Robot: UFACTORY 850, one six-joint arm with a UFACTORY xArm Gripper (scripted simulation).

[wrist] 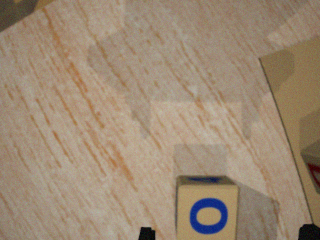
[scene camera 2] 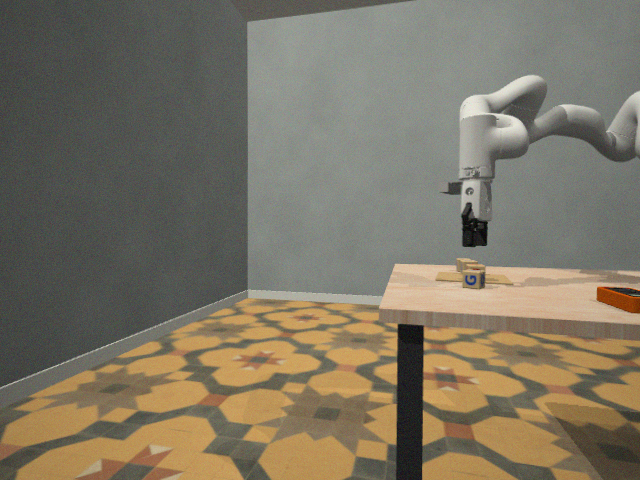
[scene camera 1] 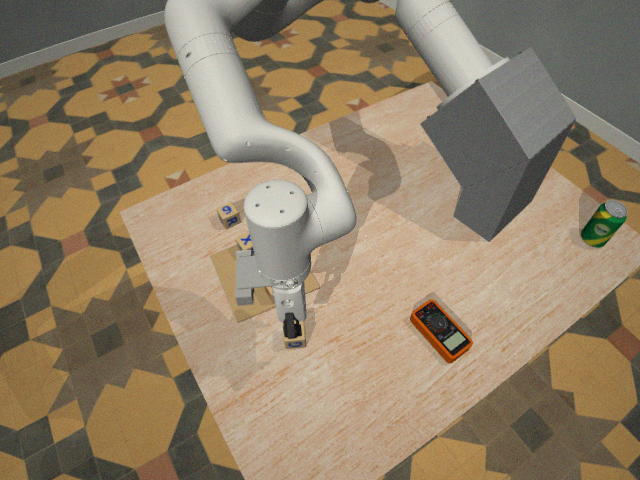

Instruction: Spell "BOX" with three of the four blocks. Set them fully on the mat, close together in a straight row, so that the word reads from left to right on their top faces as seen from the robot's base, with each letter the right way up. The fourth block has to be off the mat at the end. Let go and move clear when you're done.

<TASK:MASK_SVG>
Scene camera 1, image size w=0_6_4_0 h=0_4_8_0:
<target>my gripper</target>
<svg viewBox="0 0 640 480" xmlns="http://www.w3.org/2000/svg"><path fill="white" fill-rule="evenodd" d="M304 281L301 284L295 284L295 287L291 289L287 288L286 285L272 286L278 319L284 324L284 335L288 339L302 336L299 321L305 321L307 318Z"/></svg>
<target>tan mat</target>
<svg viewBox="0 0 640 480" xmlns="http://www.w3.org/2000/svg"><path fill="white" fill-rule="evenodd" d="M311 271L304 281L305 294L320 288ZM236 245L212 254L211 258L236 320L240 323L275 308L275 304L272 303L264 287L254 288L254 305L237 305L235 299L236 251L239 251Z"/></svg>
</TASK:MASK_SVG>
